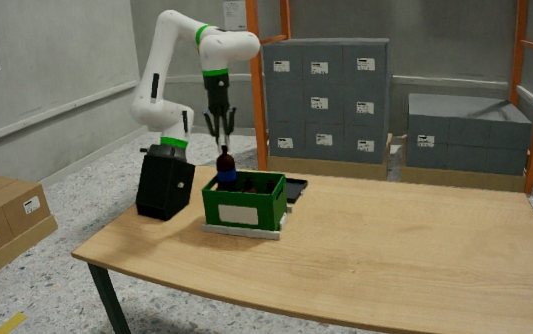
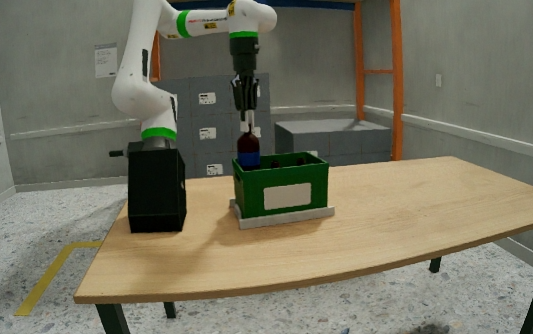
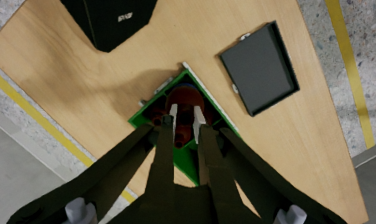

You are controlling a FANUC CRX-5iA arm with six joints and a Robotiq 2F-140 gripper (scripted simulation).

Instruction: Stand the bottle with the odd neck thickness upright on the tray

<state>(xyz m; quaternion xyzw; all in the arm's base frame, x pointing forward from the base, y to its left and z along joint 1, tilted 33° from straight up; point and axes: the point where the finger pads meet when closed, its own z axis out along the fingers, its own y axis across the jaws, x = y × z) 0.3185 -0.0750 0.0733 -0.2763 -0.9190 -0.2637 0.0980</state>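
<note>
Now: the brown bottle 90 mm below my hand. From my hand the other things lie so: green crate 220 mm below, 90 mm ahead, 30 mm to the right; dark tray 290 mm below, 260 mm to the left, 80 mm ahead.
</note>
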